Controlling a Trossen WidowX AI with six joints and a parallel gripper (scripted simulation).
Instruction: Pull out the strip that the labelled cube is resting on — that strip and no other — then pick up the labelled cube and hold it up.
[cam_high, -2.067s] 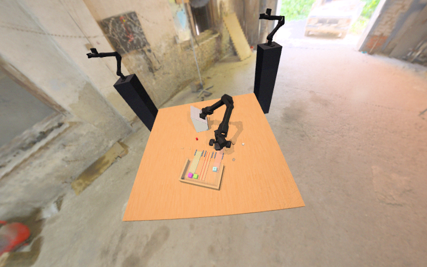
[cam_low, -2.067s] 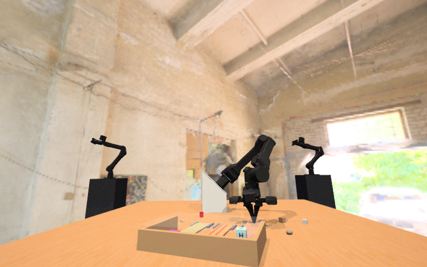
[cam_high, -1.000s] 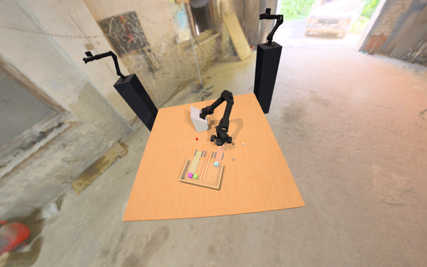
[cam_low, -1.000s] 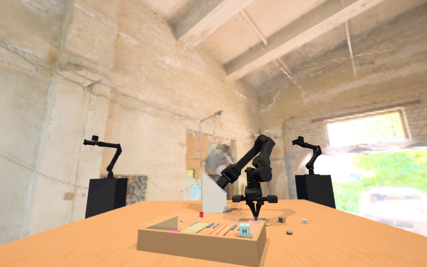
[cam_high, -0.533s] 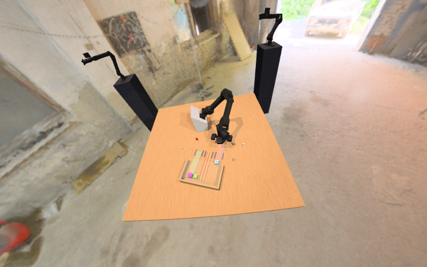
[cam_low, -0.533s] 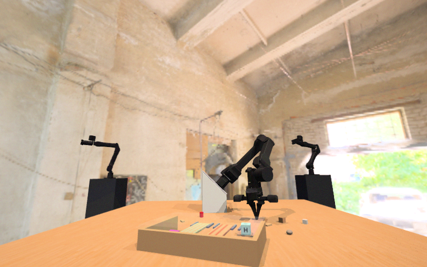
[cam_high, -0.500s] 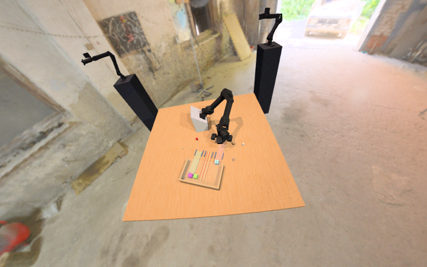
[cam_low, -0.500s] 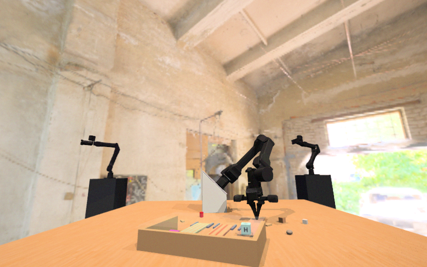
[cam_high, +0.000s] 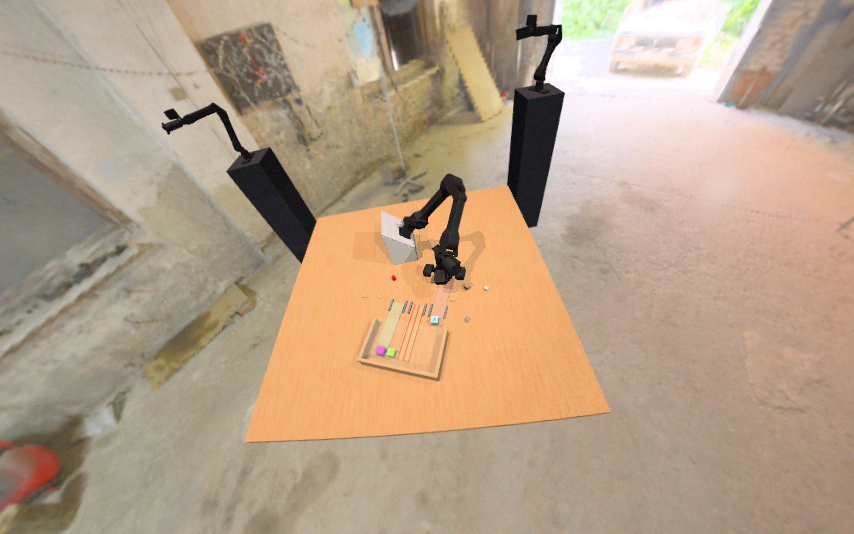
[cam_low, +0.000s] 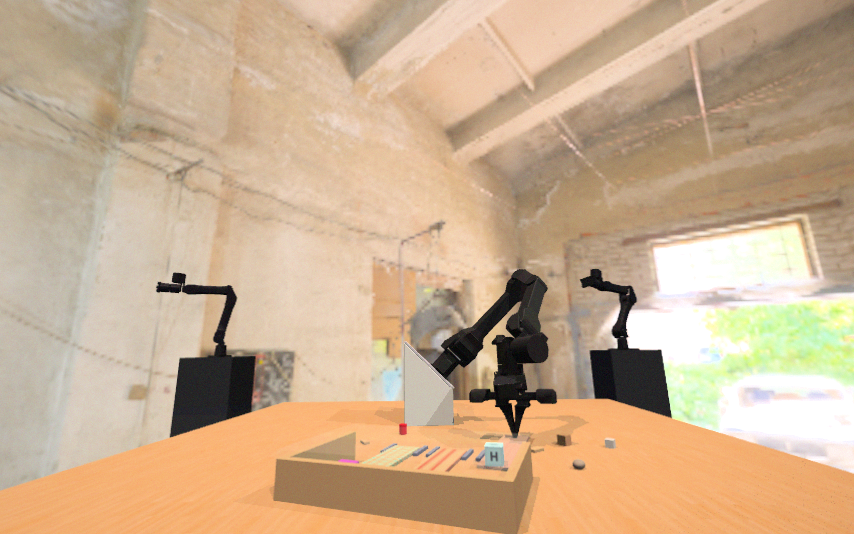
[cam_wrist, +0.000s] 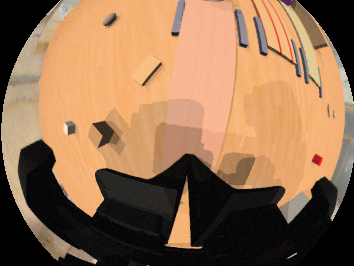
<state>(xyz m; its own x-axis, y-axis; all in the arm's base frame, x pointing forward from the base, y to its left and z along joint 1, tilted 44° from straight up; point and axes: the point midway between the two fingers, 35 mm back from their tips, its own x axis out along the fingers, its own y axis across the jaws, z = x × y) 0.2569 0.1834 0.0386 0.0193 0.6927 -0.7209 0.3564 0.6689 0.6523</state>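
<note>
Right now the brown block is 50 mm ahead of my gripper tip and 90 mm to the left of it. Also, from my gripper tip: red cylinder 90 mm behind, 250 mm to the right, 10 mm above; dark pebble 210 mm ahead, 60 mm to the left.
</note>
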